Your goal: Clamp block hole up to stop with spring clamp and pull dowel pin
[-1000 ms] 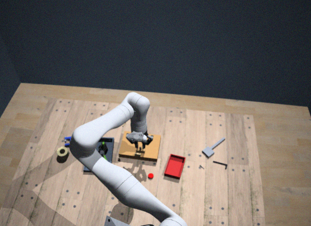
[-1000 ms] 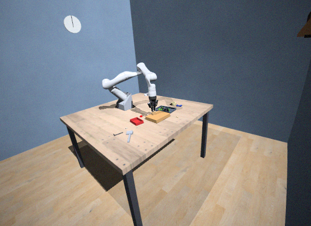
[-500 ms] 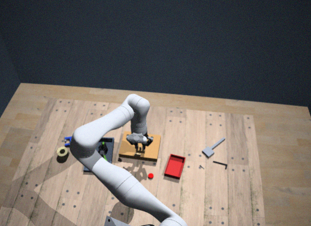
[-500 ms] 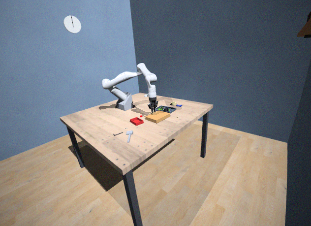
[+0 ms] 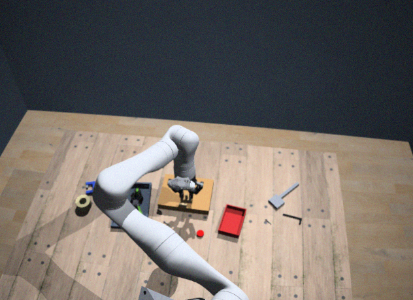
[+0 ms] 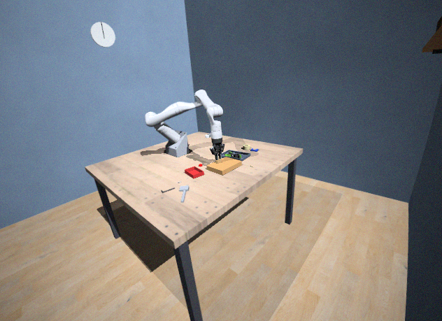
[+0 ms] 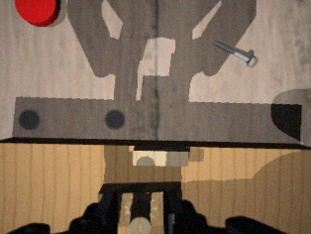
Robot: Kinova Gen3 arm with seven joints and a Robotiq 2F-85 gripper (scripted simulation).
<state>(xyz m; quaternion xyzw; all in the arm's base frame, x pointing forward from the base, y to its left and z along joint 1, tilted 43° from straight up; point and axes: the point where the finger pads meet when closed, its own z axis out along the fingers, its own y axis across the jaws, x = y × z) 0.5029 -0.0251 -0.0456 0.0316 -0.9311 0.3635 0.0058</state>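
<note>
Now: the dowel pin 2 cm below my hand. Also, from my hand: bench board 5 cm below, 4 cm ahead, 1 cm to the left; wooden block 3 cm below; red disc 12 cm behind, 7 cm to the right, 7 cm below.
</note>
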